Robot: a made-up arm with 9 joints.
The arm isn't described. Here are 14 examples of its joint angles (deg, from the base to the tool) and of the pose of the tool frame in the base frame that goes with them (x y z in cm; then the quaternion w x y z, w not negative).
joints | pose
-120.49 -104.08 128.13 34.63 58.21 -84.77 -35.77 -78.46 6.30 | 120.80 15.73 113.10 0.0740 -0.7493 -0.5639 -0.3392
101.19 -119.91 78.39 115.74 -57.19 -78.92 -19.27 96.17 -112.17 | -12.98 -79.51 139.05 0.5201 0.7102 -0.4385 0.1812
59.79 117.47 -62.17 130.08 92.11 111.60 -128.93 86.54 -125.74 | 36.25 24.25 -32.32 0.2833 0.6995 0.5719 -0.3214
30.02 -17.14 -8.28 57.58 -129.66 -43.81 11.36 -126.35 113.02 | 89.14 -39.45 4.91 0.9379 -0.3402 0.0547 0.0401
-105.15 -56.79 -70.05 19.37 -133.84 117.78 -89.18 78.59 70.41 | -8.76 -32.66 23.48 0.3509 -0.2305 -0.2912 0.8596
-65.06 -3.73 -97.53 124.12 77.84 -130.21 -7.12 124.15 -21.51 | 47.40 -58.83 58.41 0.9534 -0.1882 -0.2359 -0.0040
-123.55 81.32 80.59 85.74 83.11 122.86 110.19 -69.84 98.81 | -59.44 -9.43 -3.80 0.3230 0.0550 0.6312 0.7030
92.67 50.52 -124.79 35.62 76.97 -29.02 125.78 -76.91 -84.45 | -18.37 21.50 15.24 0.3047 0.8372 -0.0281 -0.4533
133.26 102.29 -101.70 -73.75 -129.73 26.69 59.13 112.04 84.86 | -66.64 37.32 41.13 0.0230 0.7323 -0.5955 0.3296
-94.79 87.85 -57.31 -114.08 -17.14 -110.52 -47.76 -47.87 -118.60 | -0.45 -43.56 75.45 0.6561 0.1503 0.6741 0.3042
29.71 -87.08 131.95 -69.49 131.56 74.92 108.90 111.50 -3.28 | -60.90 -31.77 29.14 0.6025 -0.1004 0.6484 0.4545
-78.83 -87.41 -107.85 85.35 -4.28 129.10 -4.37 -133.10 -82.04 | 15.60 45.25 61.66 0.6914 0.1579 -0.6705 0.2181
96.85 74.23 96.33 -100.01 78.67 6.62 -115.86 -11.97 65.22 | -14.62 7.63 23.49 0.0793 0.5120 0.5070 -0.6888
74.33 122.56 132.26 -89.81 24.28 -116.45 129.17 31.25 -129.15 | -13.31 22.72 14.02 0.3457 -0.8307 -0.1688 0.4025
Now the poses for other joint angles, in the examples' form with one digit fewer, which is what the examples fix.
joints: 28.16 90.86 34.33 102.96 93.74 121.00 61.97 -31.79 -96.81
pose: -1.9 -11.8 -25.3 0.532 0.034 -0.416 0.737
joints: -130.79 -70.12 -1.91 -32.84 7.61 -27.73 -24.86 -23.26 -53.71
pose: 20.3 94.7 77.0 0.046 0.066 0.841 0.536
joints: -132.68 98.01 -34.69 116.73 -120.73 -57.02 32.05 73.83 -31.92
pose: -16.1 12.0 -53.1 0.161 -0.060 0.701 0.692
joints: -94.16 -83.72 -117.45 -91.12 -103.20 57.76 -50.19 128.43 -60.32
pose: -3.5 78.9 66.8 0.605 0.486 -0.532 0.337
